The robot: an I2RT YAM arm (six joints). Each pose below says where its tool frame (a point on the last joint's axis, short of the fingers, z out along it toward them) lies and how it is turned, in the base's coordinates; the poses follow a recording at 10 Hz.
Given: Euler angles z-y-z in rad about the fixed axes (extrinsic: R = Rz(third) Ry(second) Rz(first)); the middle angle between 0 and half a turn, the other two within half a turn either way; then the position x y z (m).
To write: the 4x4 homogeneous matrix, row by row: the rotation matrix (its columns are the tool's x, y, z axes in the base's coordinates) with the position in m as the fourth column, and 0 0 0 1 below. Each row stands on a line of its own. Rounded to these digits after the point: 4 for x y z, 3 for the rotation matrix.
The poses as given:
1: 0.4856 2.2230 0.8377 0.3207 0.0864 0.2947
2: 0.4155 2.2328 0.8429 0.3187 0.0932 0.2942
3: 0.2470 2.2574 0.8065 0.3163 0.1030 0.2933
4: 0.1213 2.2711 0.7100 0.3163 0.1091 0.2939
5: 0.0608 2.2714 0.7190 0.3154 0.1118 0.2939
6: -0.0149 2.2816 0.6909 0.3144 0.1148 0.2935
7: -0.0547 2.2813 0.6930 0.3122 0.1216 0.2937
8: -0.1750 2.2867 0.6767 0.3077 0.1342 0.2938
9: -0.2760 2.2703 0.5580 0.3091 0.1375 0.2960
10: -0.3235 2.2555 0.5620 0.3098 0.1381 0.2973
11: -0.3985 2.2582 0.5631 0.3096 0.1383 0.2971
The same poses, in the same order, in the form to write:
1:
-0.706 -0.468 0.532 0.3207
-0.087 0.802 0.591 0.0864
-0.703 0.371 -0.607 0.2947
0 0 0 1

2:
-0.676 -0.518 0.525 0.3187
-0.151 0.794 0.589 0.0932
-0.722 0.318 -0.615 0.2942
0 0 0 1

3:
-0.602 -0.593 0.535 0.3163
-0.275 0.783 0.558 0.1030
-0.750 0.189 -0.634 0.2933
0 0 0 1

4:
-0.564 -0.588 0.580 0.3163
-0.325 0.804 0.498 0.1091
-0.759 0.093 -0.644 0.2939
0 0 0 1

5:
-0.524 -0.628 0.575 0.3154
-0.378 0.777 0.503 0.1118
-0.763 0.046 -0.645 0.2939
0 0 0 1

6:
-0.493 -0.645 0.584 0.3144
-0.427 0.764 0.483 0.1148
-0.758 -0.011 -0.652 0.2935
0 0 0 1

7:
-0.466 -0.665 0.583 0.3122
-0.458 0.745 0.484 0.1216
-0.757 -0.041 -0.652 0.2937
0 0 0 1

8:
-0.395 -0.706 0.588 0.3077
-0.540 0.696 0.472 0.1342
-0.743 -0.131 -0.656 0.2938
0 0 0 1

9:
-0.381 -0.658 0.649 0.3091
-0.559 0.723 0.405 0.1375
-0.736 -0.209 -0.644 0.2960
0 0 0 1

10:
-0.338 -0.675 0.655 0.3098
-0.589 0.695 0.413 0.1381
-0.734 -0.246 -0.632 0.2973
0 0 0 1

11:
-0.287 -0.700 0.654 0.3096
-0.640 0.648 0.413 0.1383
-0.712 -0.300 -0.635 0.2971
0 0 0 1

